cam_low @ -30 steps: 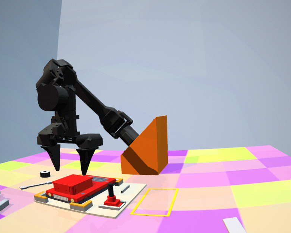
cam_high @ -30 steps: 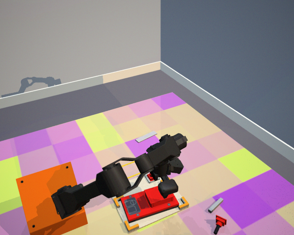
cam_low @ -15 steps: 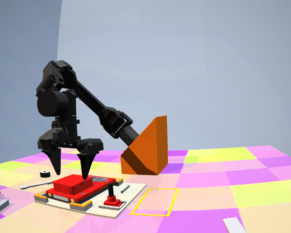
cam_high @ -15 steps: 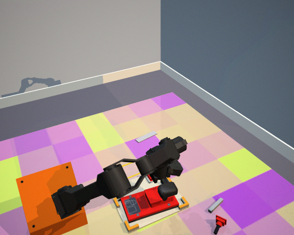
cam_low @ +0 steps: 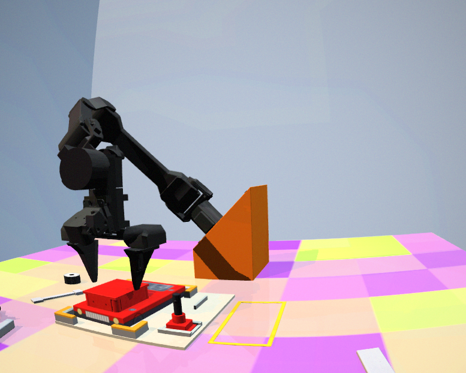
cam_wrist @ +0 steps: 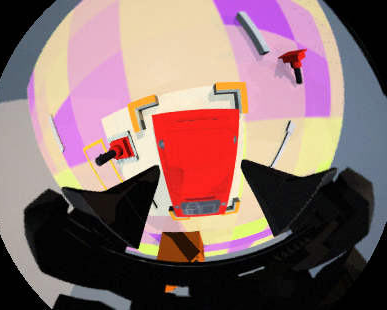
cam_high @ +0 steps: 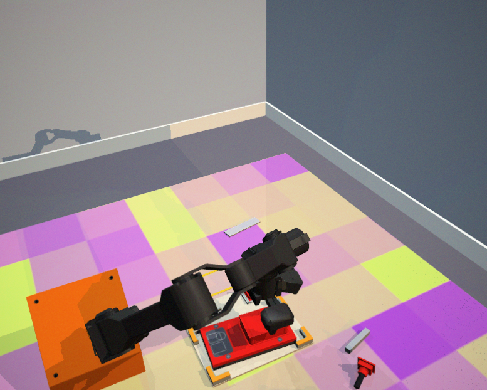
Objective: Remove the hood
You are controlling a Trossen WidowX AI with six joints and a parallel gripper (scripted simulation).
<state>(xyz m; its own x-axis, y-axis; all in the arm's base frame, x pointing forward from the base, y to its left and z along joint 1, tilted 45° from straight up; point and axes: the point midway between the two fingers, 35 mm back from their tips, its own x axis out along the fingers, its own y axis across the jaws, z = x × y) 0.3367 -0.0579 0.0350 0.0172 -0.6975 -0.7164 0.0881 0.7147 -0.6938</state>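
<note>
The hood is 1 cm below my gripper tip. Also, from my gripper tip: black wheel (13 cm behind, 22 cm to the right, 4 cm below).
</note>
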